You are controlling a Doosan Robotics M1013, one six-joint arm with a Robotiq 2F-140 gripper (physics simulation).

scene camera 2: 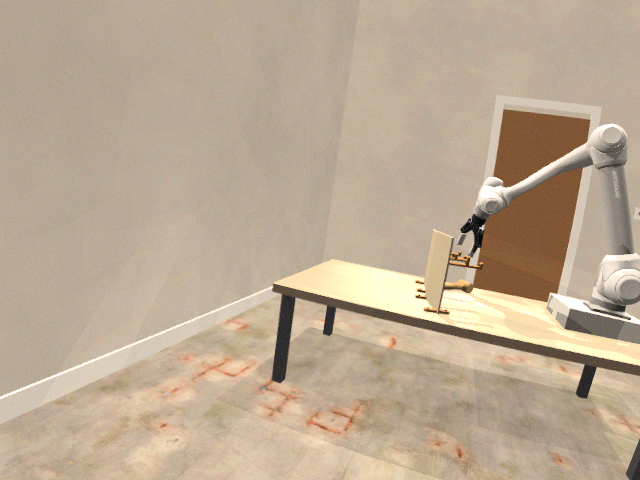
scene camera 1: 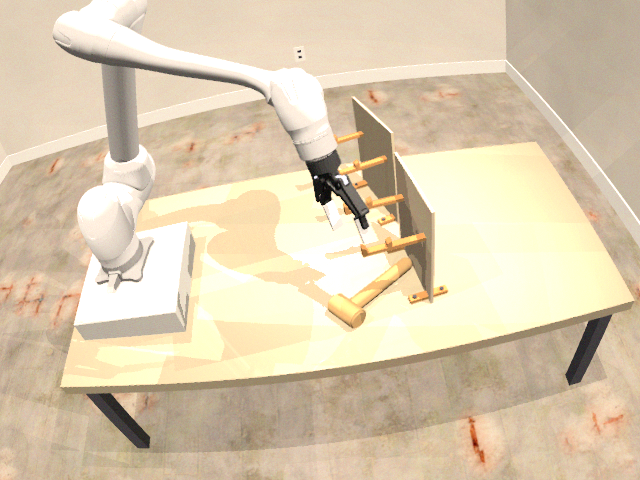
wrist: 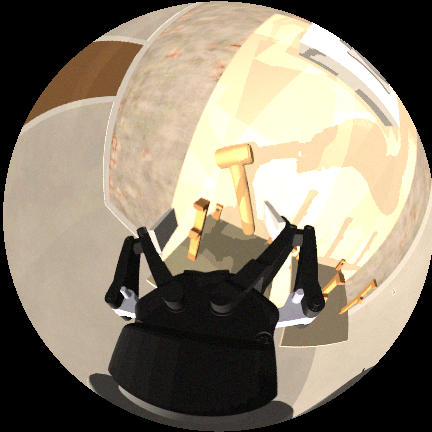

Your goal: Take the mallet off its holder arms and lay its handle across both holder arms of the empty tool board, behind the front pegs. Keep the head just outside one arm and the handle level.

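Seen in the pictures: gripper, fingertip midpoint: (scene camera 2: 464,250) (scene camera 1: 352,233) (wrist: 217,213); arm's base, origin of the base link: (scene camera 2: 605,311) (scene camera 1: 125,262).
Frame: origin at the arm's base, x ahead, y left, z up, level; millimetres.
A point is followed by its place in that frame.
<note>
The wooden mallet (scene camera 1: 379,283) @[y -98, x 779, z -48 mm] (scene camera 2: 467,285) @[y -130, x 674, z -45 mm] (wrist: 242,192) @[y -98, x 758, z -47 mm] lies low at the table surface, off all holder arms. Its handle end is near the foot of the near tool board (scene camera 1: 416,217) @[y -44, x 886, z 126 mm] (wrist: 220,250) @[y -51, x 887, z 45 mm] and its head points away from the board. The near board's outer holder arm (scene camera 1: 379,248) @[y -135, x 787, z 116 mm] (wrist: 196,235) @[y -118, x 806, z 130 mm] and its inner arm (scene camera 1: 382,202) @[y 36, x 802, z 116 mm] bear nothing. The far tool board (scene camera 1: 376,149) @[y 284, x 797, z 122 mm] (scene camera 2: 438,268) @[y 319, x 791, z 87 mm] (wrist: 317,325) @[y 281, x 799, z 175 mm] also has two bare arms. My gripper (scene camera 1: 352,235) @[y -108, x 726, z 145 mm] (scene camera 2: 465,248) @[y -108, x 726, z 145 mm] (wrist: 217,213) @[y -108, x 726, z 145 mm] is open and empty, above the near board's arms and higher than the mallet. Its right finger hides part of the inner arm in the wrist view.
The two boards stand upright side by side on the table (scene camera 1: 516,232) @[y 103, x 1224, z -91 mm] (scene camera 2: 351,279) @[y 190, x 1244, z -91 mm], with a narrow gap between them. Small wooden feet (scene camera 1: 428,294) (scene camera 2: 436,310) stick out below the boards. The arm's white base block (scene camera 1: 134,320) @[y -224, x 97, z -18 mm] (scene camera 2: 573,315) @[y 155, x 170, z -20 mm] stands at the other end.
</note>
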